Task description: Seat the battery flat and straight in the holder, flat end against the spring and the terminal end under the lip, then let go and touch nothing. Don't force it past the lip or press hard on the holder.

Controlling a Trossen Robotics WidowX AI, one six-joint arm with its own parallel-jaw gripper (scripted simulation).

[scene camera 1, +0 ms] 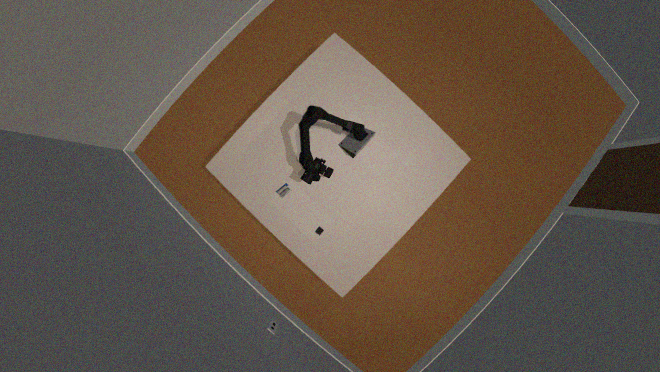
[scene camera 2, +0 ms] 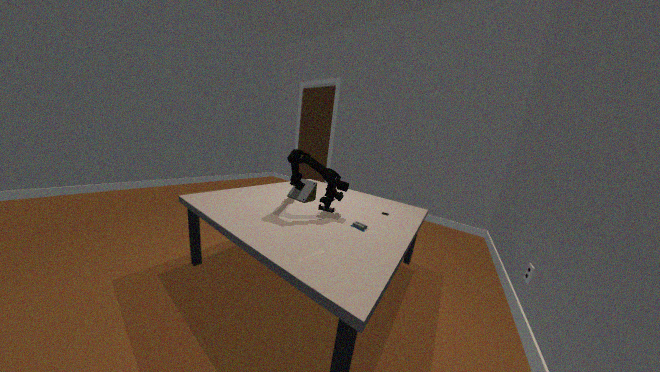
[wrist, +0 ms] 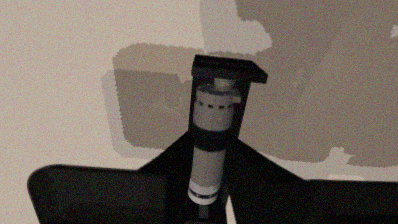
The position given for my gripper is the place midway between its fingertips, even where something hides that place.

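Note:
A battery (wrist: 213, 112) is there for me to see, and so is my own gripper (wrist: 207, 139).

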